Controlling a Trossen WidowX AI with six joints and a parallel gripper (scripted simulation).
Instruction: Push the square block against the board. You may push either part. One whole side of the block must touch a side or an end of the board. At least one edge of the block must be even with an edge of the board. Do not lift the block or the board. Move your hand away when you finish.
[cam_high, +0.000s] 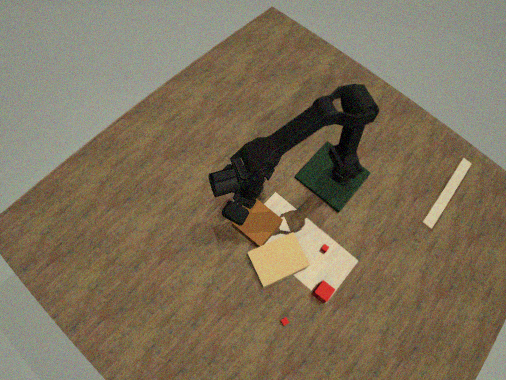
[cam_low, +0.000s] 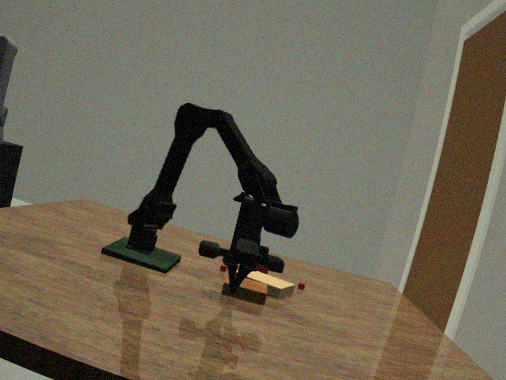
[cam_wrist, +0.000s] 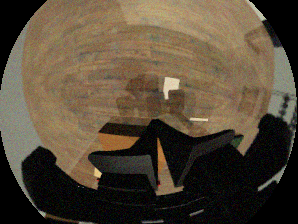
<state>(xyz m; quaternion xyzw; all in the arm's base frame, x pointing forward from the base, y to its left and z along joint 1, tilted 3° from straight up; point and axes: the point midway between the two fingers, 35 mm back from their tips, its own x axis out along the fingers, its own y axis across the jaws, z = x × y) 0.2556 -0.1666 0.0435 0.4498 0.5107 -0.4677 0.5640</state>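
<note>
My gripper tip is 6 cm to the right of the brown square block and 3 cm short of it. The rest, counted from my gripper tip: tan board (17 cm to the left, 8 cm ahead).
</note>
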